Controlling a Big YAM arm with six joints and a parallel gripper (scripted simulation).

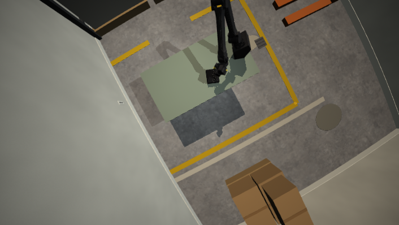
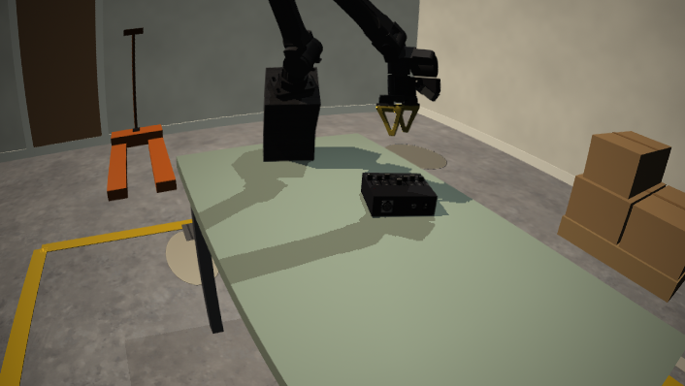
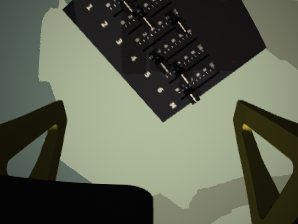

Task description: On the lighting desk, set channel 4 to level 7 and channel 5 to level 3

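The channel 4 fader cap is 11 cm below my hand, 5 cm ahead of it and 2 cm to the right of it. The rest, counted from my hand: master fader cap: 11 cm below, 7 cm to the right, 1 cm behind; channel 6 fader cap: 11 cm below, 5 cm to the right; channel 5 fader cap: 11 cm below, 3 cm to the right.
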